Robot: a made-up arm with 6 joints. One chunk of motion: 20 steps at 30 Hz.
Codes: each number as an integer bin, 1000 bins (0 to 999) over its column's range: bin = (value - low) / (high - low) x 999, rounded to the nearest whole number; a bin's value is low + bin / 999 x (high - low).
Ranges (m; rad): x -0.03..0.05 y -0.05..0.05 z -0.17..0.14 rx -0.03..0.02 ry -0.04..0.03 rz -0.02..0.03
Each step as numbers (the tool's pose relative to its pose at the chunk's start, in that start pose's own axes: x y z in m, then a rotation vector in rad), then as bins.
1 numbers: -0.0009 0.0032 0.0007 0.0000 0.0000 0.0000
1 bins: 363 531 550 599 571 400
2 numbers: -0.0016 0.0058 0.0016 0.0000 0.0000 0.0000
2 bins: 355 557 553 599 571 400
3 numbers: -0.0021 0.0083 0.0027 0.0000 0.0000 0.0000
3 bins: 348 582 557 599 571 400
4 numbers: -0.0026 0.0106 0.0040 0.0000 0.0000 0.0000
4 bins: 342 605 561 599 571 400
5 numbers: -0.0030 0.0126 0.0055 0.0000 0.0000 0.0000
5 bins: 337 625 566 599 571 400
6 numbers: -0.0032 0.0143 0.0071 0.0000 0.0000 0.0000
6 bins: 335 642 571 599 571 400
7 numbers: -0.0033 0.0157 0.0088 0.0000 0.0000 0.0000
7 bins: 333 656 576 599 571 400
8 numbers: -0.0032 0.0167 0.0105 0.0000 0.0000 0.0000
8 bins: 335 666 582 599 571 400
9 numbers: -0.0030 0.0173 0.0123 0.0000 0.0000 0.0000
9 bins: 337 672 587 599 571 400
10 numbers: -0.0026 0.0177 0.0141 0.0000 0.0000 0.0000
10 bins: 342 676 593 599 571 400
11 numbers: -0.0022 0.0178 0.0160 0.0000 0.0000 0.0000
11 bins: 347 677 599 599 571 400
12 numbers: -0.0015 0.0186 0.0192 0.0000 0.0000 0.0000
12 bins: 356 685 610 599 571 400
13 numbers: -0.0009 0.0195 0.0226 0.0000 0.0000 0.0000
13 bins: 363 694 621 599 571 400
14 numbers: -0.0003 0.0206 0.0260 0.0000 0.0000 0.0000
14 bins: 371 705 632 599 571 400
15 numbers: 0.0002 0.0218 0.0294 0.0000 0.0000 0.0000
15 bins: 377 717 643 599 571 400
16 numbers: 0.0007 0.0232 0.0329 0.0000 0.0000 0.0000
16 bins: 383 731 654 599 571 400
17 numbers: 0.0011 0.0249 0.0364 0.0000 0.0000 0.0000
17 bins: 388 748 665 599 571 400
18 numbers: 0.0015 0.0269 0.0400 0.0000 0.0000 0.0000
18 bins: 393 768 677 599 571 400
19 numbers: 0.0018 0.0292 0.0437 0.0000 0.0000 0.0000
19 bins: 397 791 689 599 571 400
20 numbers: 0.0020 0.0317 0.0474 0.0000 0.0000 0.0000
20 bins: 400 816 701 599 571 400
